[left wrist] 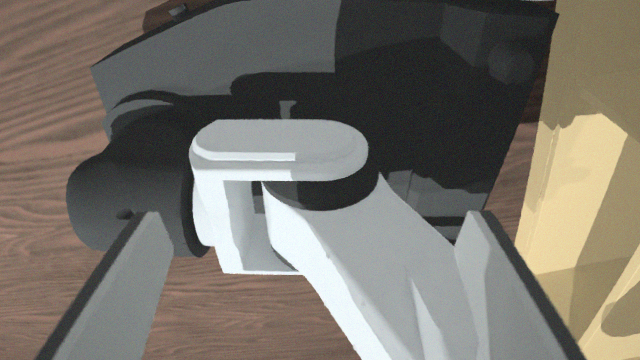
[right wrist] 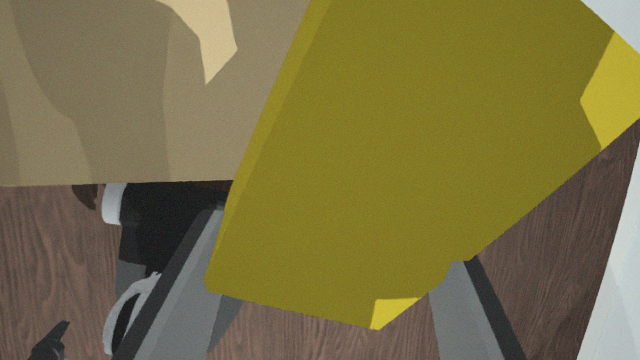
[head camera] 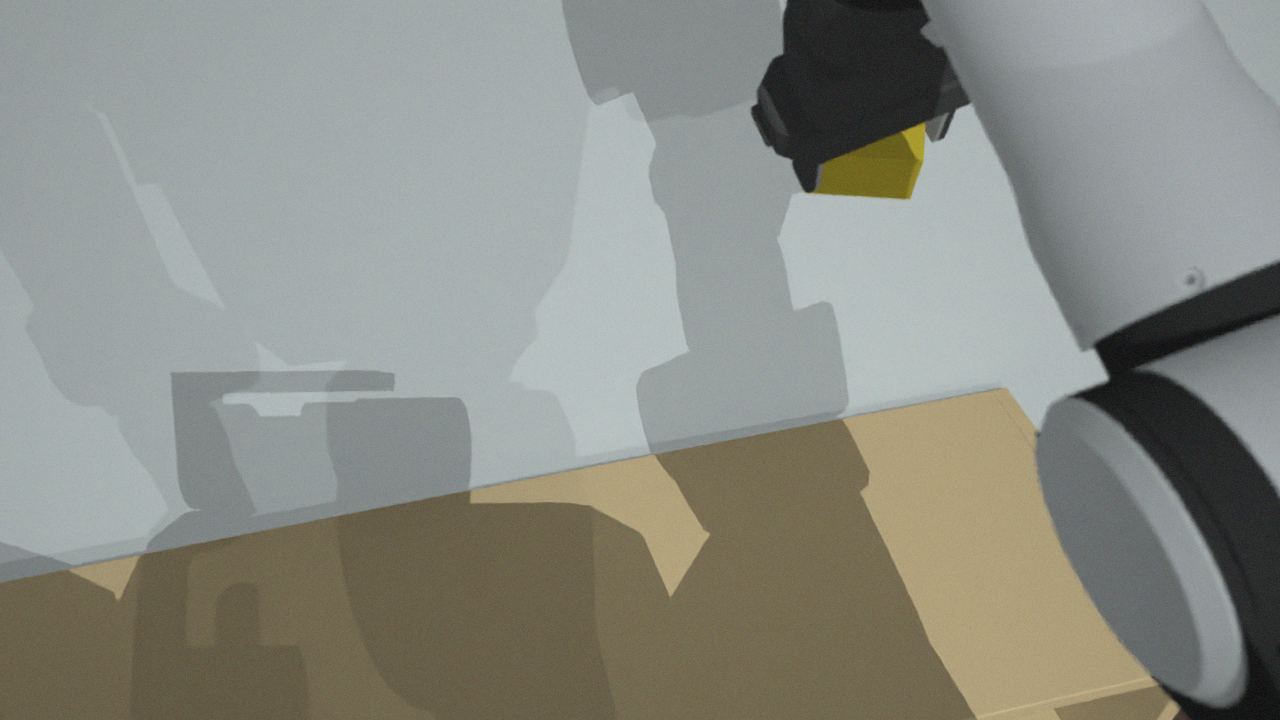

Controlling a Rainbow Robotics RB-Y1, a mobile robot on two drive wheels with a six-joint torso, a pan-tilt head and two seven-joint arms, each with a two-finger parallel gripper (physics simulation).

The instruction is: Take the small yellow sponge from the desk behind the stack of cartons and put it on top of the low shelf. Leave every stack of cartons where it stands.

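Pixels of known places: left gripper, between the fingertips: [left wrist: 312, 231] [right wrist: 64, 341]; right gripper, between the fingertips: [right wrist: 327, 233] [head camera: 868, 152]; robot's base, origin of its link: [right wrist: 202, 201].
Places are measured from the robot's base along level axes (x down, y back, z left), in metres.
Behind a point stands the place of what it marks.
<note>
The small yellow sponge [head camera: 870, 171] @(y -0.360, x -1.138, z -0.119 m) [right wrist: 400, 150] @(y -0.412, x -1.182, z -0.115 m) is between the fingers of my right gripper [head camera: 875, 155] @(y -0.377, x -1.140, z -0.121 m) [right wrist: 327, 233] @(y -0.377, x -1.140, z -0.121 m), which is shut on it. In the head view they appear against the wall, higher in the picture than the right end of the low shelf [head camera: 966, 537] @(y -0.498, x -0.610, z -0.312 m) [left wrist: 560, 200] @(y -0.325, x -0.079, z -0.182 m) [right wrist: 210, 130] @(y -0.345, x -0.610, z -0.031 m). In the right wrist view the sponge hides part of the shelf top, and floor shows below the shelf edge. The sponge's height over the shelf is unclear. My left gripper [left wrist: 312, 231] @(y 0.231, x -0.535, z 0.220 m) is open and empty, with the robot's own base and a white link behind its fingers. The desk and cartons do not show.
A pale wall [head camera: 930, 295] @(y -0.704, x -0.762, z -0.290 m) stands along the shelf's back edge. Broad arm shadows fall on the wall and shelf top. Dark wood floor [left wrist: 40, 150] @(y 0.892, x 0.000, z -0.107 m) [right wrist: 45, 250] @(y 0.312, x 0.000, z 0.542 m) shows beside the shelf and around the robot's base [left wrist: 425, 100] @(y 0.077, x -0.169, z 0.094 m). A pale surface [right wrist: 620, 280] @(y 0.018, x -0.094, z -2.474 m) borders the floor at the right.
</note>
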